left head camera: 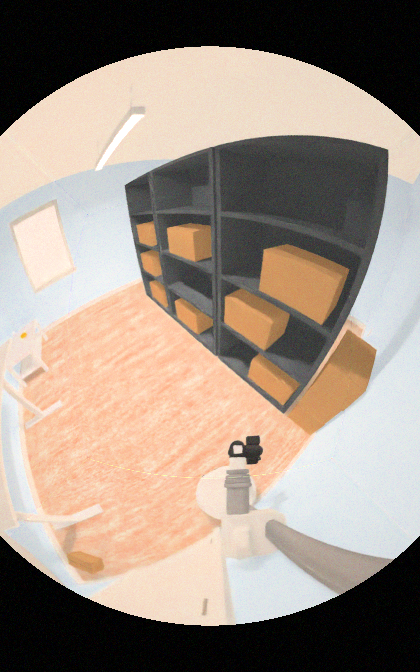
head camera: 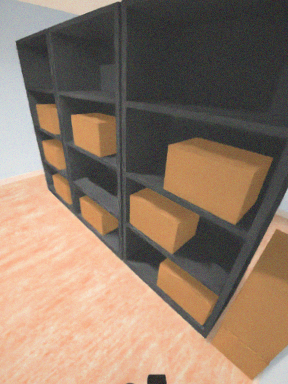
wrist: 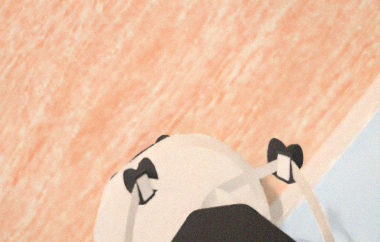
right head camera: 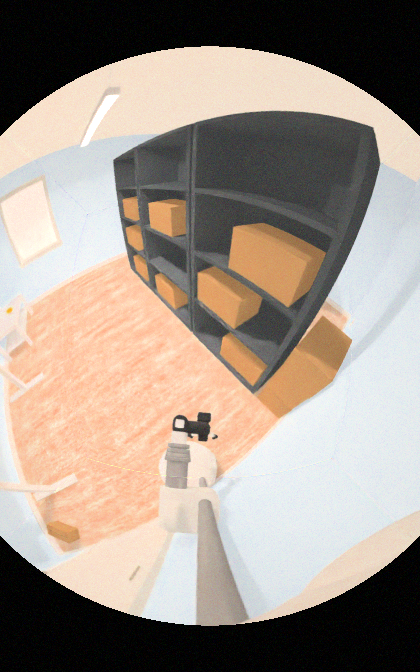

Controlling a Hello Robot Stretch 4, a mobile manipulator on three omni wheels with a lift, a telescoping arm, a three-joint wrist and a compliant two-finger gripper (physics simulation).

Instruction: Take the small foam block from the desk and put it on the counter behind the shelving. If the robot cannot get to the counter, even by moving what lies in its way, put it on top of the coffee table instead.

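Frame: origin at the robot's base, x left, y back, z up, level; millimetres.
Seen in the pictures: gripper, fingertip midpoint: (wrist: 210,162).
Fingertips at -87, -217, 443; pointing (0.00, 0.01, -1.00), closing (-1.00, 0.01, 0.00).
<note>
A point is followed by its place in that frame, as x, y, z.
My gripper (wrist: 210,162) @(-87, -217, 443) is open and empty, pointing down over the robot's pale round base; the two black fingertips stand wide apart. The dark shelving (head camera: 121,150) @(78, -1366, 1100) (left head camera: 216,250) (right head camera: 191,225) stands ahead and to the right. The white coffee table (left head camera: 30,345) (right head camera: 10,322) is at the far left, with a small orange-yellow thing (left head camera: 23,335) (right head camera: 9,310) on it, too small to identify. The desk's white leg (left head camera: 87,515) (right head camera: 60,485) shows at the left; its top is mostly out of view. I cannot identify the foam block or see the counter behind the shelving.
A large cardboard box (head camera: 260,300) @(-631, -565, 644) (left head camera: 335,380) (right head camera: 305,370) stands on the floor at the shelving's right end, against the gap beside the wall. Brown boxes sit in the shelves. A small cardboard box (left head camera: 85,561) (right head camera: 63,531) lies on the floor at the lower left, near the wall.
</note>
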